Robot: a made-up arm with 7 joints. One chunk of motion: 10 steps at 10 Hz.
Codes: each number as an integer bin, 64 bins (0 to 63) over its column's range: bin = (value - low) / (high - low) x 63, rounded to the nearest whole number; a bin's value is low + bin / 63 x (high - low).
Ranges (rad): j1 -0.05..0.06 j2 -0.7..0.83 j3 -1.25..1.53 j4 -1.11..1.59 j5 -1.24..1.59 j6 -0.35..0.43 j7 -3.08..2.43
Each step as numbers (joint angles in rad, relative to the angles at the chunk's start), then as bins.
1 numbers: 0.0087 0.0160 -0.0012 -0.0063 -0.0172 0.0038 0.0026
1 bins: 34 29 28 26 27 29 35
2 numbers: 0.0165 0.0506 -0.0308 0.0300 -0.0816 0.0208 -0.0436
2 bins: 38 31 28 27 26 30 35
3 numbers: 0.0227 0.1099 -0.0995 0.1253 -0.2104 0.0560 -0.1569
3 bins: 42 33 26 29 23 33 33
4 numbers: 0.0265 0.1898 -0.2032 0.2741 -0.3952 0.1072 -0.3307
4 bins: 44 37 24 32 19 37 31
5 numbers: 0.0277 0.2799 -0.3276 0.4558 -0.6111 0.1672 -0.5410
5 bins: 45 40 21 37 14 42 29
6 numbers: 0.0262 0.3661 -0.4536 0.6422 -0.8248 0.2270 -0.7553
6 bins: 44 44 18 41 9 47 27
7 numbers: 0.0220 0.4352 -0.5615 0.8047 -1.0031 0.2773 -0.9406
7 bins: 41 47 16 45 5 51 24
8 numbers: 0.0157 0.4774 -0.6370 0.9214 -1.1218 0.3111 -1.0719
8 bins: 38 48 14 47 3 53 23
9 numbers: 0.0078 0.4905 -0.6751 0.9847 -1.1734 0.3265 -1.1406
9 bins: 33 49 13 49 1 55 22
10 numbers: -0.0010 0.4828 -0.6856 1.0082 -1.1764 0.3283 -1.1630
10 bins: 28 49 13 49 1 55 22
